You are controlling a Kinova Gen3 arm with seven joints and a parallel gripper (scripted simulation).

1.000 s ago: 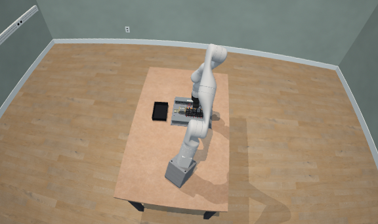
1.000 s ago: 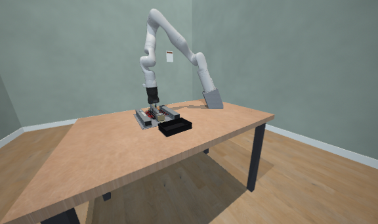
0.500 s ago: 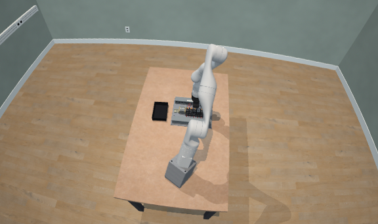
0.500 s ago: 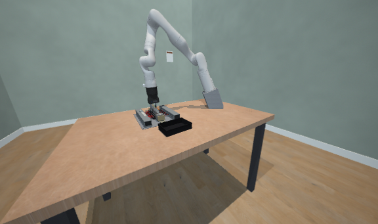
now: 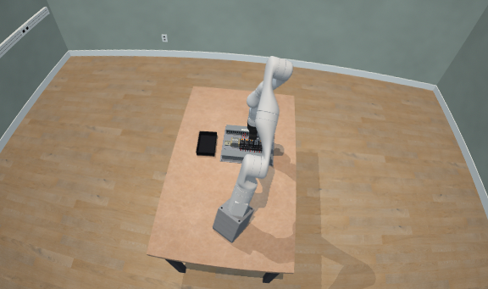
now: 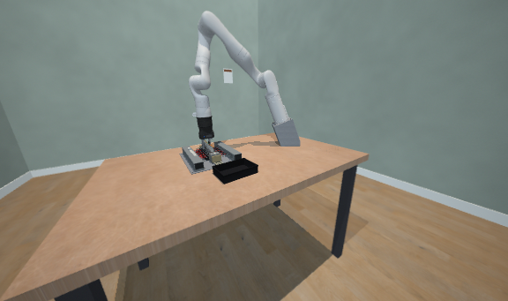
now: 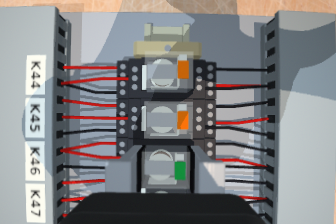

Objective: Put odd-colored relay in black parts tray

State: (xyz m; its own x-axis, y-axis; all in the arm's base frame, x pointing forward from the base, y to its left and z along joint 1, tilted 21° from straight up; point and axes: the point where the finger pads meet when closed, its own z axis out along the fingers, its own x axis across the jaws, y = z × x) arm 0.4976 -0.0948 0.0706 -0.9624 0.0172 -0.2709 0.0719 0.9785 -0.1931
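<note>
The relay panel is 5 cm to the left of my hand and 3 cm below it. From my hand the other things lie so: black parts tray: 30 cm to the left, 4 cm below, 1 cm behind.
</note>
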